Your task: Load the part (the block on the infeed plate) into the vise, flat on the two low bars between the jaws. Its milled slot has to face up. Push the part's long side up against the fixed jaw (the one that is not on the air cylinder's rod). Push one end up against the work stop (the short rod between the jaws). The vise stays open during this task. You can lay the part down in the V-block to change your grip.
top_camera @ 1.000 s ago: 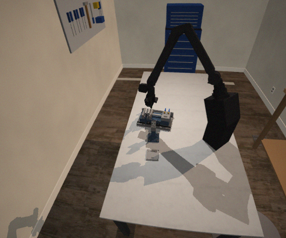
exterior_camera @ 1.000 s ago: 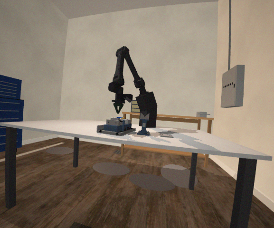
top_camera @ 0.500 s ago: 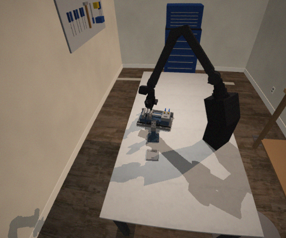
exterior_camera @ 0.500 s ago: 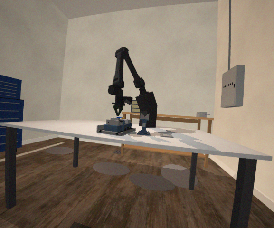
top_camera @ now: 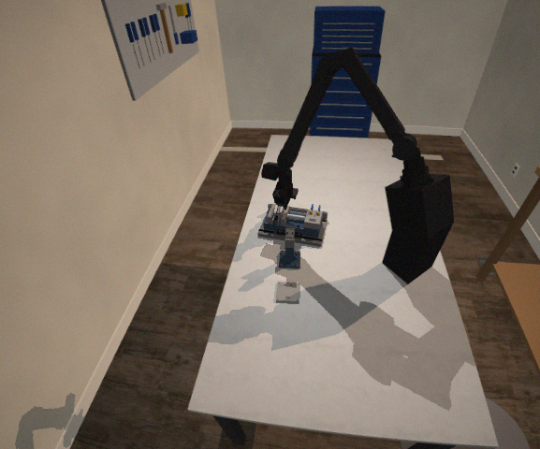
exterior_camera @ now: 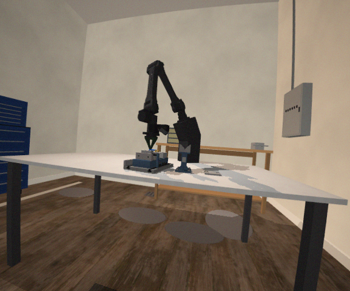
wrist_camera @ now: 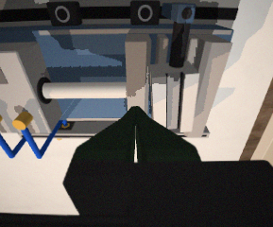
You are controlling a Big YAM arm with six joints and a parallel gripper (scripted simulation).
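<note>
My hand is 3 cm short of the part, 2 cm above it and 1 cm to the left of it. Round my hand: moving jaw 5 cm below; air cylinder rod 5 cm below, 5 cm behind, 2 cm to the left; work stop rod 5 cm ahead, 4 cm to the left, 3 cm below.
</note>
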